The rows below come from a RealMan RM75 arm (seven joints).
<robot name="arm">
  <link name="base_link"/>
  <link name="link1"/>
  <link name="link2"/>
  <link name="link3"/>
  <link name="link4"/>
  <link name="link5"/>
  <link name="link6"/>
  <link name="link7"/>
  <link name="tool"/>
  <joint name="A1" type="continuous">
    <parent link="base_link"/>
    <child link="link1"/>
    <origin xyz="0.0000 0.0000 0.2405"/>
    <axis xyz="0 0 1"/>
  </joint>
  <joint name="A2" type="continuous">
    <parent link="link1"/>
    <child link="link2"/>
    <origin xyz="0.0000 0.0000 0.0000"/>
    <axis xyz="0 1 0"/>
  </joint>
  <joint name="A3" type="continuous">
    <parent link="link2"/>
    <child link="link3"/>
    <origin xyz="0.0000 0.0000 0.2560"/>
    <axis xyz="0 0 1"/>
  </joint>
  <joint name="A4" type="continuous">
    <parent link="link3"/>
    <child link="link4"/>
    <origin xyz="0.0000 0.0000 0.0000"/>
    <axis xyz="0 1 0"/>
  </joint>
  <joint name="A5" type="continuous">
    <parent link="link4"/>
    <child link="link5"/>
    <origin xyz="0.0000 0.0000 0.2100"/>
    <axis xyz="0 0 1"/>
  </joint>
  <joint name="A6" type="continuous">
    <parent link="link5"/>
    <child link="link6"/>
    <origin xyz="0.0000 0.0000 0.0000"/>
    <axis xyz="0 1 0"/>
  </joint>
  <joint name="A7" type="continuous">
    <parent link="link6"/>
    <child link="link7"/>
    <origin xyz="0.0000 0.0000 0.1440"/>
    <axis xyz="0 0 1"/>
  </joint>
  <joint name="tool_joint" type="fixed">
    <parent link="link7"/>
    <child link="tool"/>
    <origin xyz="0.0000 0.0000 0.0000"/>
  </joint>
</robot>
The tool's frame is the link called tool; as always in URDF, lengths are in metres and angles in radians. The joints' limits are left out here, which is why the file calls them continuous.
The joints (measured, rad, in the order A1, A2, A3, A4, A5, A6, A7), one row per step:
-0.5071, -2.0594, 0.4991, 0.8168, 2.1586, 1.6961, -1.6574
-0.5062, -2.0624, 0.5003, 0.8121, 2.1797, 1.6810, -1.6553
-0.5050, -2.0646, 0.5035, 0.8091, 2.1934, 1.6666, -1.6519
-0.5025, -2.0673, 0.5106, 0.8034, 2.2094, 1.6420, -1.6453
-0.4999, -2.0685, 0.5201, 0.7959, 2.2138, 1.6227, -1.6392
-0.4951, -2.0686, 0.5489, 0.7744, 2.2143, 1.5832, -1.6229
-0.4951, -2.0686, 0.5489, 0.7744, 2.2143, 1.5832, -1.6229
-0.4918, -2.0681, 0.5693, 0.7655, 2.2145, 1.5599, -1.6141
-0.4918, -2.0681, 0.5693, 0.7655, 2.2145, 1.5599, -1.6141
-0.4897, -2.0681, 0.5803, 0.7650, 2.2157, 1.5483, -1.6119
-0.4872, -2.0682, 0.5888, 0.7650, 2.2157, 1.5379, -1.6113
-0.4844, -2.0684, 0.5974, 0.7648, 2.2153, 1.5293, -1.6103
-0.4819, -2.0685, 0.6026, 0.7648, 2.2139, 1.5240, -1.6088
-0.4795, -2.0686, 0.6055, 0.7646, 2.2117, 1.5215, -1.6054
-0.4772, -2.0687, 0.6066, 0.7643, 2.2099, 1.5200, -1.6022
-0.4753, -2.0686, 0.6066, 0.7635, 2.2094, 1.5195, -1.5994
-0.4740, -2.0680, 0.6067, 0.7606, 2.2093, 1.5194, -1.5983
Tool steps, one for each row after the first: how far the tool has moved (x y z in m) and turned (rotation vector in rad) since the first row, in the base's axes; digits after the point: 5 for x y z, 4 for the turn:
-0.00341, -0.00061, -0.00340, -0.0066, 0.0183, 0.0129
-0.00602, -0.00078, -0.00589, -0.0088, 0.0342, 0.0209
-0.00994, -0.00074, -0.00948, -0.0089, 0.0576, 0.0316
-0.01240, -0.00064, -0.01244, -0.0082, 0.0709, 0.0371
-0.01649, -0.00044, -0.01936, -0.0105, 0.0961, 0.0404
-0.01649, -0.00044, -0.01936, -0.0105, 0.0961, 0.0404
-0.01884, -0.00024, -0.02288, -0.0121, 0.1153, 0.0399
-0.01884, -0.00024, -0.02288, -0.0121, 0.1153, 0.0399
-0.02001, -0.00002, -0.02413, -0.0123, 0.1274, 0.0399
-0.02120, 0.00013, -0.02496, -0.0109, 0.1366, 0.0421
-0.02225, -0.00001, -0.02591, -0.0108, 0.1444, 0.0433
-0.02303, -0.00023, -0.02638, -0.0097, 0.1488, 0.0439
-0.02360, -0.00063, -0.02664, -0.0081, 0.1507, 0.0427
-0.02420, -0.00111, -0.02674, -0.0063, 0.1515, 0.0422
-0.02486, -0.00167, -0.02681, -0.0056, 0.1521, 0.0421
-0.02553, -0.00232, -0.02714, -0.0070, 0.1513, 0.0437

